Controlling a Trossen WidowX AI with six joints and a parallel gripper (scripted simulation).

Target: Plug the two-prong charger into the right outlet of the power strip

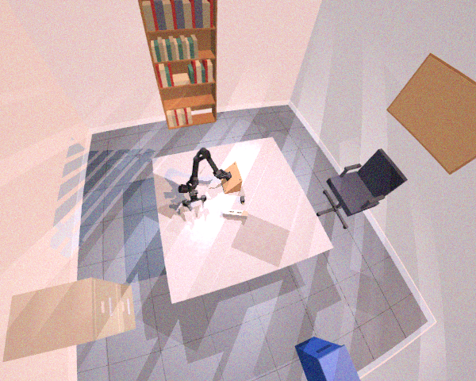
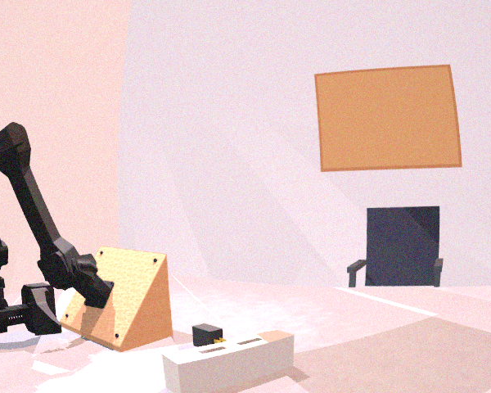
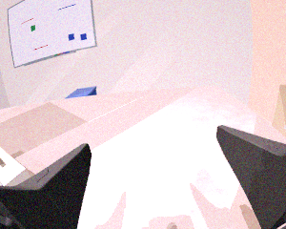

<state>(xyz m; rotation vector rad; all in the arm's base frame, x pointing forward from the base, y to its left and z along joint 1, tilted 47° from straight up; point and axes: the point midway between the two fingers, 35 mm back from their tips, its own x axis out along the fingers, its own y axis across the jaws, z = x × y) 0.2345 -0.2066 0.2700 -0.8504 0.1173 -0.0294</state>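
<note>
My gripper tip is 3 cm past the black two-prong charger, 39 cm to the right of it and 11 cm above it.
</note>
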